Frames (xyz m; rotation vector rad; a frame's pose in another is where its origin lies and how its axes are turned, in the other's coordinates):
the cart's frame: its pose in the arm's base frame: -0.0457 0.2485 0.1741 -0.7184 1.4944 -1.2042
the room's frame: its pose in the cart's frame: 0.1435 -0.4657 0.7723 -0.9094 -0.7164 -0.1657
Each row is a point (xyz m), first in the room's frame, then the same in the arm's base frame.
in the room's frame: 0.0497 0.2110 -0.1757
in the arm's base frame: 0.3477 -0.4040 0.5094
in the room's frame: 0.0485 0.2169 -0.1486
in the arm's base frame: 0.3606 -0.3876 0.4910
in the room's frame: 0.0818 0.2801 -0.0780
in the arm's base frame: 0.3776 -0.3738 0.3930
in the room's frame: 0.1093 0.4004 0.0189
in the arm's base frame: 0.3717 -0.3388 0.2402
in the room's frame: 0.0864 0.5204 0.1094
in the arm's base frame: 0.3412 -0.2658 0.1103
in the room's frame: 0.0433 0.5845 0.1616
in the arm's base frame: 0.3148 -0.1991 0.0508
